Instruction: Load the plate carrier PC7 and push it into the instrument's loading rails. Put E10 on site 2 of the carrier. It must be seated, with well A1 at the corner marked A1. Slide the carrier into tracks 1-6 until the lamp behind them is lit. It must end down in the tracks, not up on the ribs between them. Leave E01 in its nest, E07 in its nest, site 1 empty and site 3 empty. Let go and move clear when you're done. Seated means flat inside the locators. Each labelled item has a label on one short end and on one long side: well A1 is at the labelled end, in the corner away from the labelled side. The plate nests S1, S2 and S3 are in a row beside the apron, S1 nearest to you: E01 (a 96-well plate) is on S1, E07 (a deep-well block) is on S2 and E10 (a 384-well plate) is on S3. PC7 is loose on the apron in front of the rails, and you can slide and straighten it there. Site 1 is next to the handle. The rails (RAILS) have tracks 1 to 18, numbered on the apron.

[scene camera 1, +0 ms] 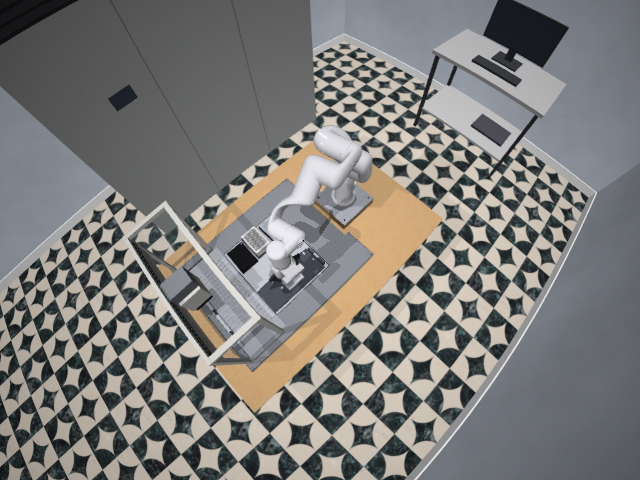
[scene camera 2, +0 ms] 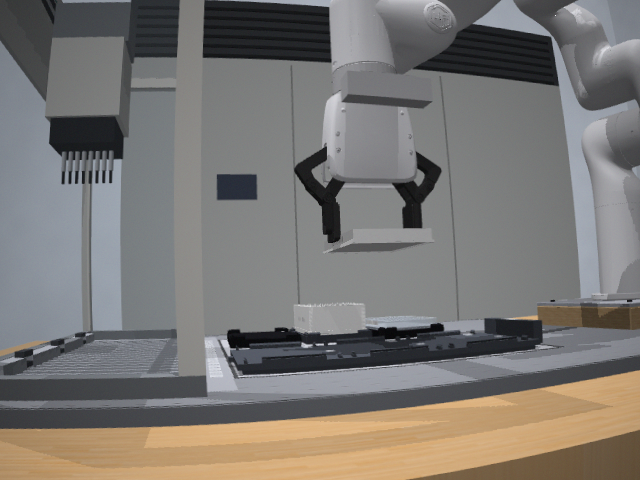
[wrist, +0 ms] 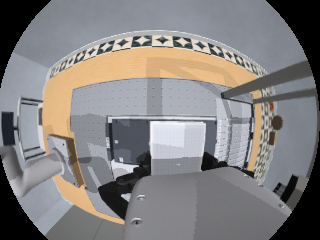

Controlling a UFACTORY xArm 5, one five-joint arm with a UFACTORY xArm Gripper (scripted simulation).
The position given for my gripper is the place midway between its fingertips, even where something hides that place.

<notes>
I see my gripper (scene camera 2: 373,241), a carrier PC7 (scene camera 2: 262,357) and an E01 (scene camera 2: 400,322).
The carrier PC7 also shows in scene camera 1 (scene camera 1: 276,295) and in the wrist view (wrist: 127,140). My gripper shows as well in the wrist view (wrist: 177,162).
</notes>
